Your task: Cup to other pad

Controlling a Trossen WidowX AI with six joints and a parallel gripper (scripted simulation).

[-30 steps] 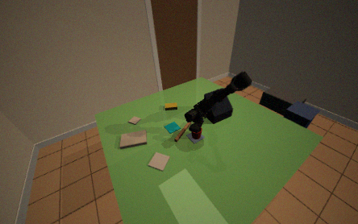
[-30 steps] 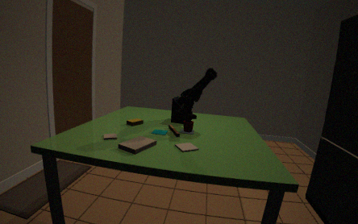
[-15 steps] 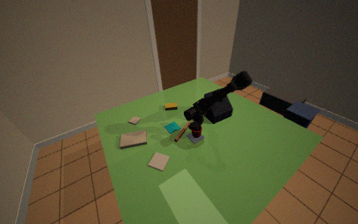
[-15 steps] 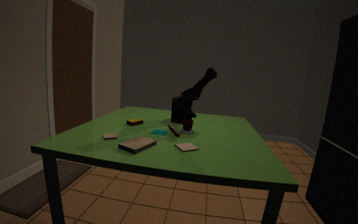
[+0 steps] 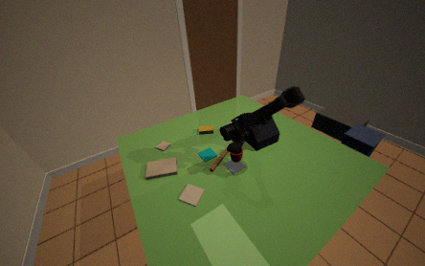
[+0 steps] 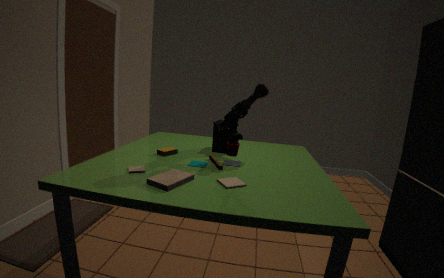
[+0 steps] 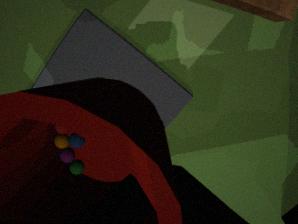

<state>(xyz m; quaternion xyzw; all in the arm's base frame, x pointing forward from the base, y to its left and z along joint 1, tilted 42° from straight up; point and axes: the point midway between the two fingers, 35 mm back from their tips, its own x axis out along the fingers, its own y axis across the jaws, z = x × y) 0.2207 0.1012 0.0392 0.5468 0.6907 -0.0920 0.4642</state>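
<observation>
Now: gripper tip 30 mm short of the red cup and 20 mm to the right of it. From my gripper tip the other things lie so: brown wooden stick 80 mm below, 80 mm ahead, 60 mm to the right; then grey-blue pad 90 mm below, 40 mm ahead, 20 mm to the left; then teal pad 150 mm to the right, 130 mm ahead, 90 mm below.
</observation>
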